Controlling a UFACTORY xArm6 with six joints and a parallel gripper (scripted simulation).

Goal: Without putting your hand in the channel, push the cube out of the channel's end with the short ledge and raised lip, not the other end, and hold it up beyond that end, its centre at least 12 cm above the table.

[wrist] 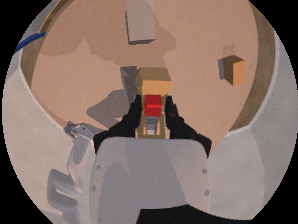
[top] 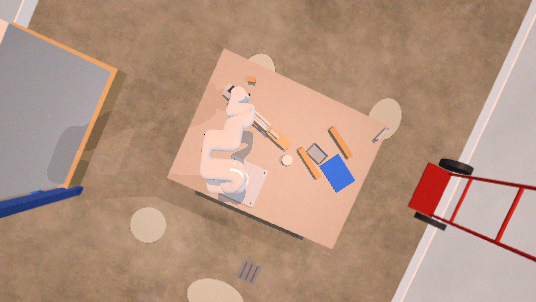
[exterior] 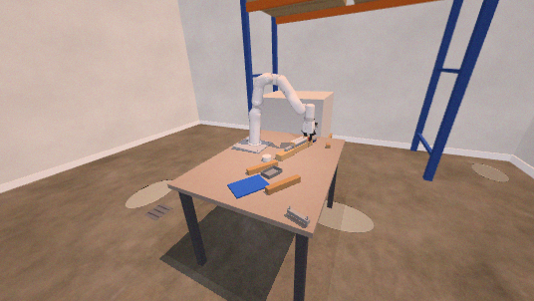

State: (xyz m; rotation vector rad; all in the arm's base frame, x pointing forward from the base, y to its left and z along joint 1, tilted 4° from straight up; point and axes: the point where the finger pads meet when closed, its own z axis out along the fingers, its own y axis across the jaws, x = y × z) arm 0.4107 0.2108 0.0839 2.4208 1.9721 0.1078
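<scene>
The red cube is 10 mm below my hand. From my hand the other things lie so: grey block 120 mm to the left, 50 mm below, 10 mm ahead; channel 130 mm to the right, 30 mm behind, 10 mm below; orange block 160 mm ahead, 50 mm below, 40 mm to the left.
</scene>
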